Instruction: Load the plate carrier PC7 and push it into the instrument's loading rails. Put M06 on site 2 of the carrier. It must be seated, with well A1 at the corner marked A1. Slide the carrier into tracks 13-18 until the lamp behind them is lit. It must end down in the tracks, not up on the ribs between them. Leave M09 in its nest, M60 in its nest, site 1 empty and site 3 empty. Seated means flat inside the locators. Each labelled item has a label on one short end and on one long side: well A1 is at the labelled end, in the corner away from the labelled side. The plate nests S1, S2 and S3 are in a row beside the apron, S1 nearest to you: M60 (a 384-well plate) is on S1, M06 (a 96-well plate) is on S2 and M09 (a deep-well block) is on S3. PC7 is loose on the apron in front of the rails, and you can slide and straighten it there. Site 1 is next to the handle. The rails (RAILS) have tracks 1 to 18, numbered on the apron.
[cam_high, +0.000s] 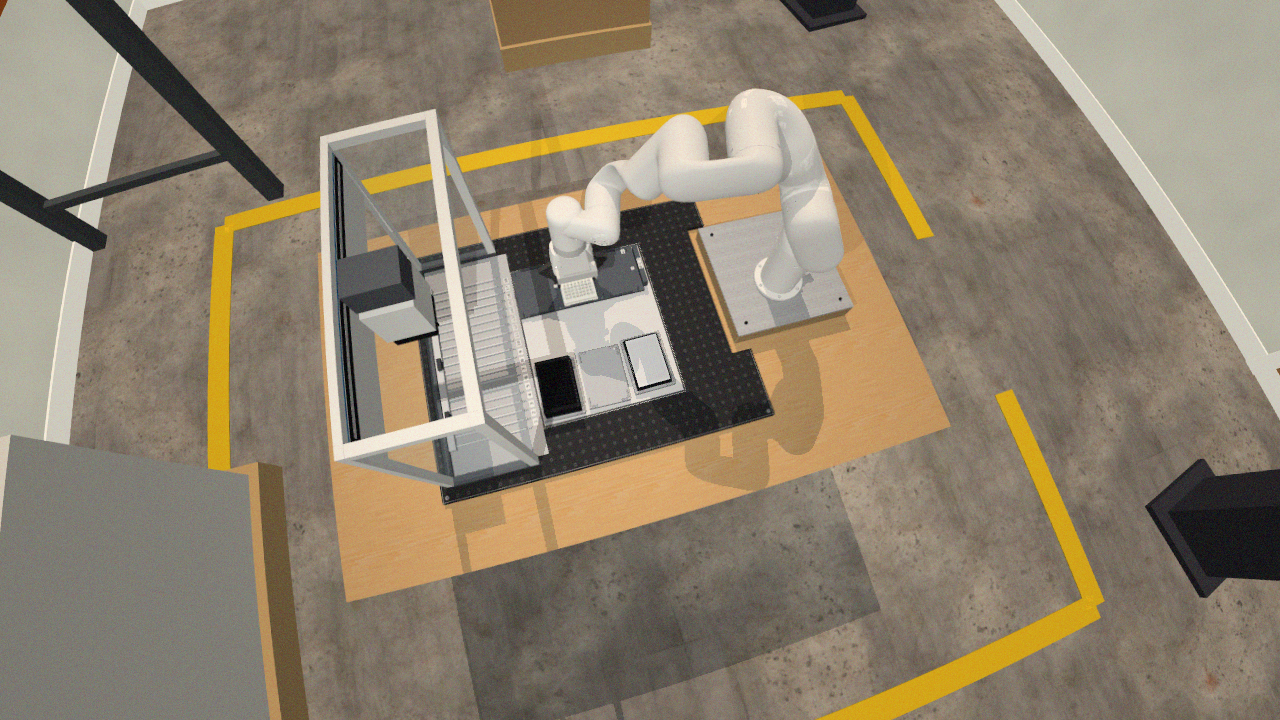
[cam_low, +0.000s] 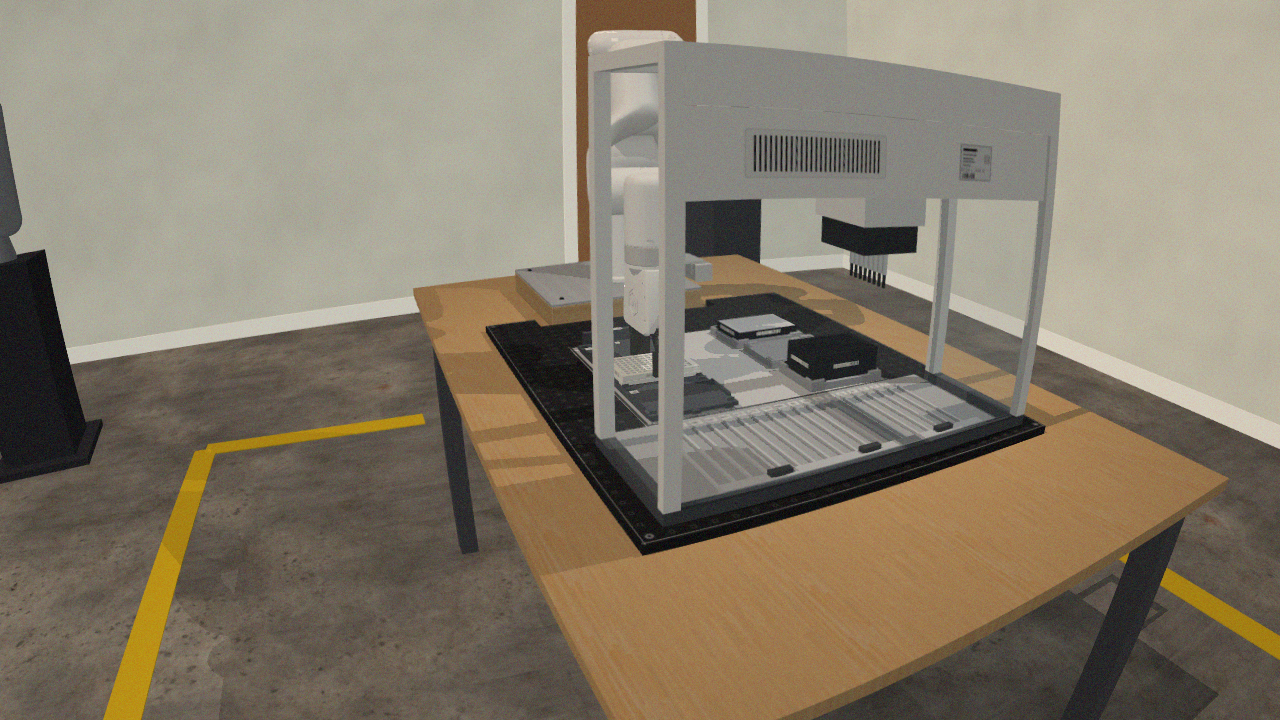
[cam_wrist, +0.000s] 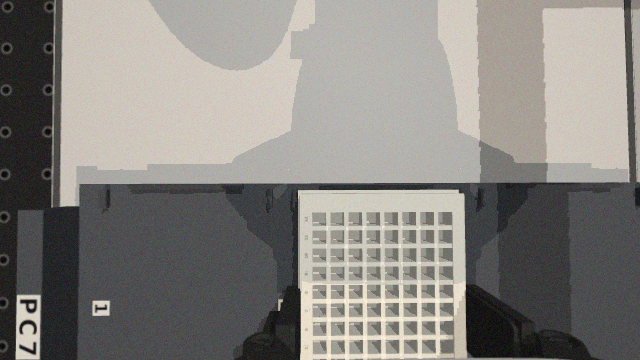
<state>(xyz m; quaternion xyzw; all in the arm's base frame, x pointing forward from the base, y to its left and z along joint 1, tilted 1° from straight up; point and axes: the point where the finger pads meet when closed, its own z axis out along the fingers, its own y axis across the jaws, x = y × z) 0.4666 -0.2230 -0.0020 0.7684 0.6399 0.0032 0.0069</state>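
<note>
Right now the white 96-well plate M06 is 1 cm below my hand. Round my hand: dark grey carrier PC7: 1 cm below, 1 cm behind; S2 nest: 26 cm to the left, 4 cm ahead, 2 cm below.
</note>
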